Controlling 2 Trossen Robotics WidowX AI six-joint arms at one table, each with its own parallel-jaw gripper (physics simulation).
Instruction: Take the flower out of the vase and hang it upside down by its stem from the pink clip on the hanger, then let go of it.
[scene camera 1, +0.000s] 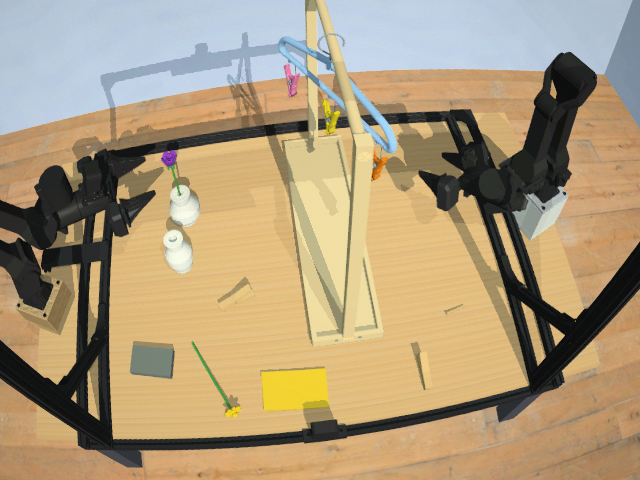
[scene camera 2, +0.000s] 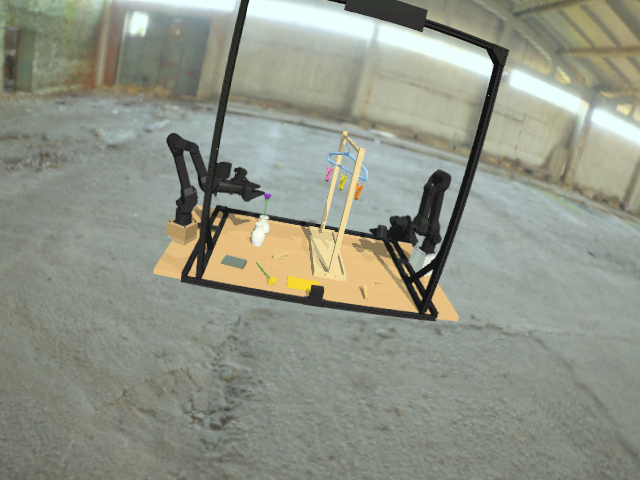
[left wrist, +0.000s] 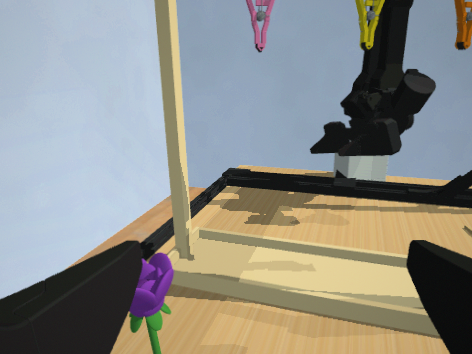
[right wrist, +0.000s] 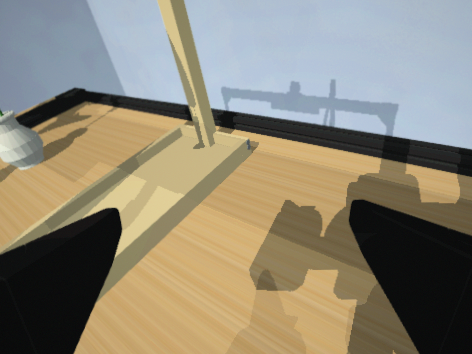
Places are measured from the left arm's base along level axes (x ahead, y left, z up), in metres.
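Where they show: left gripper, fingertip midpoint: (scene camera 1: 150, 174) (scene camera 2: 262, 189) (left wrist: 273, 253); right gripper, fingertip midpoint: (scene camera 1: 430, 163) (scene camera 2: 375, 230) (left wrist: 323, 152) (right wrist: 237, 215); left arm's base, link origin: (scene camera 1: 38, 294) (scene camera 2: 182, 222); right arm's base, link origin: (scene camera 1: 542, 188) (scene camera 2: 427, 250).
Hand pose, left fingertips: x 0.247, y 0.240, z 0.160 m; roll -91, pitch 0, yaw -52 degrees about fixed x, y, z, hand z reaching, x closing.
Note:
Each offset is from my left fingertips to the top centre of the thing. "pt": to the spot under its first point.
A purple flower {0.002 m ahead, 0.074 m left, 0.035 m down} (scene camera 1: 169, 158) (scene camera 2: 267, 196) (left wrist: 151, 287) stands blossom up, its green stem in the mouth of a white vase {0.006 m ahead, 0.070 m left, 0.145 m down} (scene camera 1: 185, 208) (scene camera 2: 264, 225) (right wrist: 21, 146). My left gripper (scene camera 1: 149, 176) (scene camera 2: 264, 193) (left wrist: 273, 253) is open and empty, held level beside the flower; in the left wrist view the blossom shows at the inner side of the left-hand finger. The pink clip {0.230 m ahead, 0.177 m left, 0.163 m up} (scene camera 1: 291, 81) (scene camera 2: 328, 174) (left wrist: 260, 22) hangs from the blue hanger {0.321 m ahead, 0.092 m left, 0.243 m up} (scene camera 1: 323, 88) (scene camera 2: 338, 153) at its end nearest the vases. My right gripper (scene camera 1: 433, 164) (right wrist: 237, 215) is open and empty, right of the rack.
A second white vase {0.037 m ahead, 0.044 m right, 0.138 m down} (scene camera 1: 178, 254) (scene camera 2: 257, 236) stands beside the first. The wooden rack {0.317 m ahead, 0.100 m left, 0.304 m up} (scene camera 1: 356, 232) (scene camera 2: 348, 206) carries the hanger, with yellow {pt 0.320 m ahead, 0.091 m left, 0.113 m up} (scene camera 1: 330, 117) and orange clips {0.417 m ahead, 0.002 m left, 0.140 m up} (scene camera 1: 378, 166). A yellow flower {0.179 m ahead, 0.277 m right, 0.203 m down} (scene camera 1: 211, 370), grey block {0.046 m ahead, 0.278 m right, 0.222 m down} (scene camera 1: 152, 360), yellow sheet {0.332 m ahead, 0.255 m right, 0.231 m down} (scene camera 1: 295, 389) and wood pieces {0.177 m ahead, 0.097 m right, 0.205 m down} (scene camera 1: 235, 294) {0.563 m ahead, 0.172 m right, 0.205 m down} (scene camera 1: 424, 369) lie about.

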